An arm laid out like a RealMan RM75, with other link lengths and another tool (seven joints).
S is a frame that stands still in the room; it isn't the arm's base.
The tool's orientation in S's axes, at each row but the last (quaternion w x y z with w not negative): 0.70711 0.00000 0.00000 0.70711; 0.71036 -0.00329 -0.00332 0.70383; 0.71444 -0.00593 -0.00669 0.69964; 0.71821 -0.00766 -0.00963 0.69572; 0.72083 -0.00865 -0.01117 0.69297; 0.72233 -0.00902 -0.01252 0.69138; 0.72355 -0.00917 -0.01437 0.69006; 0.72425 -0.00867 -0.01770 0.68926; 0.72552 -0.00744 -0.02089 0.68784; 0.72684 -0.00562 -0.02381 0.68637; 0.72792 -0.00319 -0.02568 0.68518; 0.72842 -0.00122 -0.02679 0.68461
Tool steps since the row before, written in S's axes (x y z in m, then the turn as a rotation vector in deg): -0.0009 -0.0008 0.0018 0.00 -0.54 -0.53; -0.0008 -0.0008 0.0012 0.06 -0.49 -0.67; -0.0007 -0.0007 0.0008 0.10 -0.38 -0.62; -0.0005 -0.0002 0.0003 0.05 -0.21 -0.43; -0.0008 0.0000 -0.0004 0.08 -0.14 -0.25; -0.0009 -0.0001 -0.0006 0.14 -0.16 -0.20; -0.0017 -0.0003 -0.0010 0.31 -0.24 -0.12; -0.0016 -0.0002 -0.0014 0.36 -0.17 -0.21; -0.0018 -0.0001 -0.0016 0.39 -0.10 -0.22; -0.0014 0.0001 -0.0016 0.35 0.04 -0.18; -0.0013 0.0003 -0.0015 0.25 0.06 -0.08; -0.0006 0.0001 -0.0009 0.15 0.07 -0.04
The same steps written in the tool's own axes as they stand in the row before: -0.0008 0.0009 0.0018 -0.54 0.00 -0.53; -0.0008 0.0008 0.0012 -0.49 -0.06 -0.67; -0.0007 0.0007 0.0008 -0.38 -0.10 -0.62; -0.0002 0.0005 0.0003 -0.21 -0.05 -0.43; 0.0000 0.0008 -0.0004 -0.14 -0.08 -0.25; -0.0001 0.0009 -0.0006 -0.15 -0.14 -0.20; -0.0004 0.0017 -0.0009 -0.23 -0.32 -0.13; -0.0003 0.0016 -0.0013 -0.15 -0.36 -0.22; -0.0002 0.0019 -0.0015 -0.08 -0.39 -0.23; 0.0000 0.0015 -0.0015 0.05 -0.34 -0.20; 0.0002 0.0014 -0.0015 0.07 -0.24 -0.09; 0.0000 0.0006 -0.0009 0.08 -0.14 -0.05
